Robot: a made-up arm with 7 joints. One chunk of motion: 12 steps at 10 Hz.
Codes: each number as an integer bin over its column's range. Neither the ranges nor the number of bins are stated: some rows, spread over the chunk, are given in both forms.
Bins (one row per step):
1: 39 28 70 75 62 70 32
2: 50 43 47 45 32 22 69
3: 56 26 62 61 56 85 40
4: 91 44 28 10 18 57 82
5: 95 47 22 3 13 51 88
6: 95 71 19 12 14 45 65
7: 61 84 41 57 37 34 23
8: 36 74 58 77 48 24 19
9: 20 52 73 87 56 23 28
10: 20 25 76 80 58 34 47
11: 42 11 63 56 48 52 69
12: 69 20 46 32 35 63 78
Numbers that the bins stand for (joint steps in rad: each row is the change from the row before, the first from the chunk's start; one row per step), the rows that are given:
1: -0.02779 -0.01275 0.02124 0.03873 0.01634 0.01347 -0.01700
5: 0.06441 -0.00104 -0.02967 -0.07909 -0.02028 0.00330 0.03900
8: -0.03273 0.01560 0.00852 0.04200 0.00588 -0.01115 -0.03000
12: 0.02161 -0.01768 -0.00421 -0.03164 -0.00384 0.00973 0.02900
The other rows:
2: -0.00968 -0.00351 -0.00315 -0.01036 -0.00608 -0.01222 0.02000
3: 0.00020 -0.01398 0.01276 0.01582 0.01186 0.02151 -0.00900
4: 0.05783 -0.00289 -0.02330 -0.06764 -0.01655 0.00652 0.03300
6: 0.06441 0.01375 -0.03285 -0.06436 -0.01954 0.00009 0.01600
7: 0.00843 0.02176 -0.00952 0.00927 -0.00234 -0.00580 -0.02600
9: -0.05907 0.00204 0.02442 0.05836 0.01186 -0.01169 -0.02100
10: -0.05907 -0.01460 0.02761 0.04691 0.01335 -0.00580 -0.00200
11: -0.02285 -0.02322 0.01382 0.00764 0.00588 0.00384 0.02000

